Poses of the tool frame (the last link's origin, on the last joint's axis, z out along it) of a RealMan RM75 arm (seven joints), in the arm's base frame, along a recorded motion.
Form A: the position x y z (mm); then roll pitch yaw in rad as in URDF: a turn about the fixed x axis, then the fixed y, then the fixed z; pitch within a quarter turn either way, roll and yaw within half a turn.
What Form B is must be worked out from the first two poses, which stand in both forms.
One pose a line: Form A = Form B
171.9 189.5 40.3 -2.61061 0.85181 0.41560 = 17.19 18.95 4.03 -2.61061 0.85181 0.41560
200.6 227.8 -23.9 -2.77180 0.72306 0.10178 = 20.06 22.78 -2.39 -2.77180 0.72306 0.10178
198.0 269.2 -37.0 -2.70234 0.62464 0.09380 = 19.80 26.92 -3.70 -2.70234 0.62464 0.09380
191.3 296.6 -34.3 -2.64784 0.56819 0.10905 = 19.13 29.66 -3.43 -2.64784 0.56819 0.10905
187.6 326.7 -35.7 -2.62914 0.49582 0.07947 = 18.76 32.67 -3.57 -2.62914 0.49582 0.07947
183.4 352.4 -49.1 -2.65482 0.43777 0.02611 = 18.34 35.24 -4.91 -2.65482 0.43777 0.02611
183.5 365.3 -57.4 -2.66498 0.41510 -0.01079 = 18.35 36.53 -5.74 -2.66498 0.41510 -0.01079
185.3 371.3 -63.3 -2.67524 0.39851 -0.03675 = 18.53 37.13 -6.33 -2.67524 0.39851 -0.03675
